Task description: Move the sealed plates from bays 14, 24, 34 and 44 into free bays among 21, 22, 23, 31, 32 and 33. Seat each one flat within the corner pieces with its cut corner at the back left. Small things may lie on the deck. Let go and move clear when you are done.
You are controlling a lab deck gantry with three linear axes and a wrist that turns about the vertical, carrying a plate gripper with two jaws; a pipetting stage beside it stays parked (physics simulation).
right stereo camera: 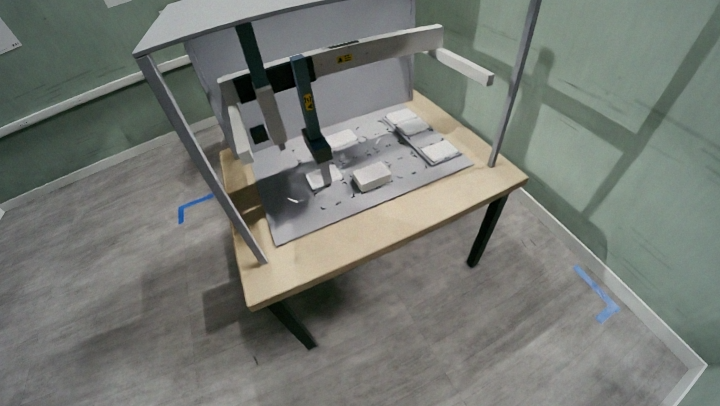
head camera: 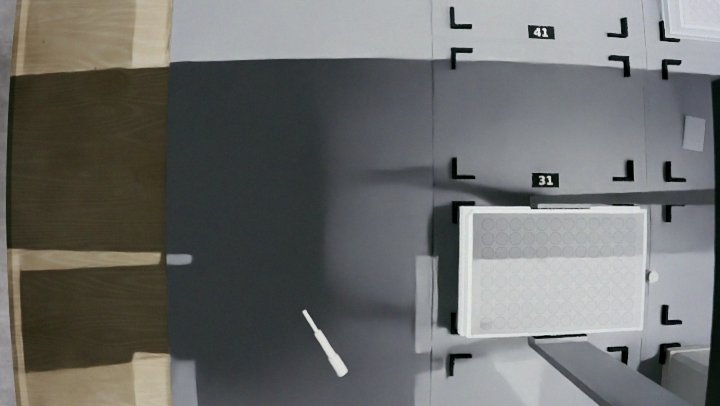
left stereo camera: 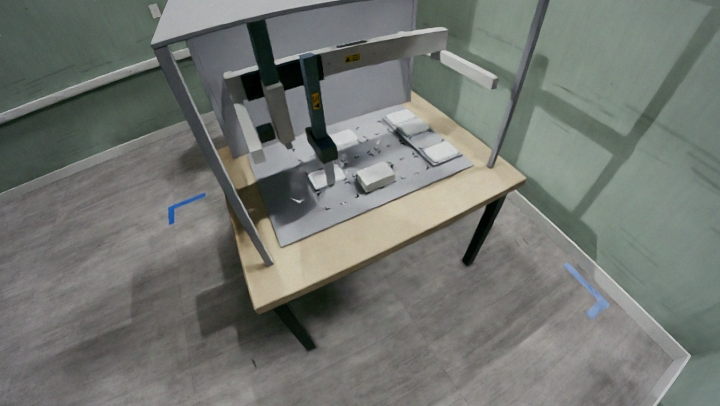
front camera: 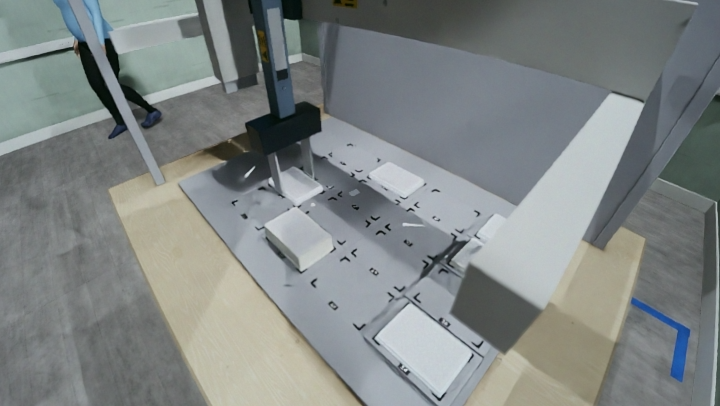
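Where they show: gripper, fingertip midpoint: (right stereo camera: 324, 176) (head camera: 555, 270) (left stereo camera: 326, 176) (front camera: 295, 184); robot's base, link origin: (right stereo camera: 322, 209) (left stereo camera: 327, 209) (front camera: 233, 203).
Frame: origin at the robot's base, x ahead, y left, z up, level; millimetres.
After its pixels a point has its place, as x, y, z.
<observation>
My gripper (front camera: 294, 182) @(64, 150, 14) (head camera: 560, 271) @(64, 150, 14) is shut on a white sealed plate (front camera: 300, 187) @(93, 147, 21) (head camera: 554, 292) @(60, 137, 21) (left stereo camera: 317, 180) @(20, 138, 21) (right stereo camera: 315, 180) @(24, 136, 21), with a jaw at its back and front long sides. The plate looks level, low over bay 21; two left corner pieces show beside it, and its right edge hides others. Its cut corner cannot be made out. A sealed plate (front camera: 426, 348) @(563, 40, 29) (left stereo camera: 441, 151) @(549, 35, 29) (right stereo camera: 440, 150) @(551, 36, 29) lies in bay 14. Two more, the bay 34 plate (front camera: 464, 255) @(507, 243, 29) (left stereo camera: 415, 126) @(562, 246, 29) and the bay 44 plate (front camera: 490, 226) @(506, 356, 29) (left stereo camera: 400, 116) @(548, 356, 29), are partly hidden in the front view by a gantry beam.
A tall white block (front camera: 297, 237) @(246, 31, 42) (head camera: 688, 375) @(165, 74, 21) stands front right of the held plate. Another plate (front camera: 396, 179) @(237, 354, 14) (head camera: 698, 15) @(182, 333, 14) sits in bay 42. A small cap (head camera: 652, 276) @(147, 142, 4), a paper piece (head camera: 694, 133) @(186, 248, 1) and two tubes (head camera: 327, 348) @(-88, 96, 5) (front camera: 413, 224) @(368, 260, 6) lie on the deck. The pipetting stage (left stereo camera: 279, 113) is behind the gripper.
</observation>
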